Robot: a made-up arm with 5 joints. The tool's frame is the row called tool.
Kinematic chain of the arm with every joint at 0, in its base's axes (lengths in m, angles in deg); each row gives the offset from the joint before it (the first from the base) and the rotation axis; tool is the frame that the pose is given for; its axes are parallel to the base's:
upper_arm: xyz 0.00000 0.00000 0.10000 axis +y
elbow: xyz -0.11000 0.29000 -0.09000 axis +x
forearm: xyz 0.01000 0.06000 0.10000 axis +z
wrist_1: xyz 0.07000 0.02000 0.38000 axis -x
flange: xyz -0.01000 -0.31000 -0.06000 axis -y
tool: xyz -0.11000 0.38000 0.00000
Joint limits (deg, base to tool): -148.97..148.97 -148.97..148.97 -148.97..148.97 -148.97..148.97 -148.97..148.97
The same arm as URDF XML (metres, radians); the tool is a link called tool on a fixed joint. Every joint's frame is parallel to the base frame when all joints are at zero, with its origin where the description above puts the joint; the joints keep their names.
<robot name="arm">
<link name="base_link"/>
<link name="link1"/>
<link name="link2"/>
<link name="link3"/>
<link name="link4"/>
<link name="link5"/>
<link name="tool"/>
<joint name="upper_arm" type="revolute"><parent link="base_link"/><child link="link1"/><origin xyz="0 0 0.1" rpy="0 0 0"/><axis xyz="0 1 0"/><limit lower="-2.6" upper="2.6"/></joint>
<joint name="elbow" type="revolute"><parent link="link1"/><child link="link2"/><origin xyz="-0.11 0.29 -0.09" rpy="0 0 0"/><axis xyz="1 0 0"/><limit lower="-2.6" upper="2.6"/></joint>
<joint name="forearm" type="revolute"><parent link="link2"/><child link="link3"/><origin xyz="0.01 0.06 0.1" rpy="0 0 0"/><axis xyz="0 0 1"/><limit lower="-2.6" upper="2.6"/></joint>
<joint name="wrist_1" type="revolute"><parent link="link3"/><child link="link4"/><origin xyz="0.07 0.02 0.38" rpy="0 0 0"/><axis xyz="-1 0 0"/><limit lower="-2.6" upper="2.6"/></joint>
<joint name="flange" type="revolute"><parent link="link4"/><child link="link5"/><origin xyz="-0.01 -0.31 -0.06" rpy="0 0 0"/><axis xyz="0 -1 0"/><limit lower="-2.6" upper="2.6"/></joint>
<joint name="tool_fixed" type="fixed"><parent link="link5"/><child link="tool"/><origin xyz="-0.11 0.38 0" rpy="0 0 0"/></joint>
</robot>

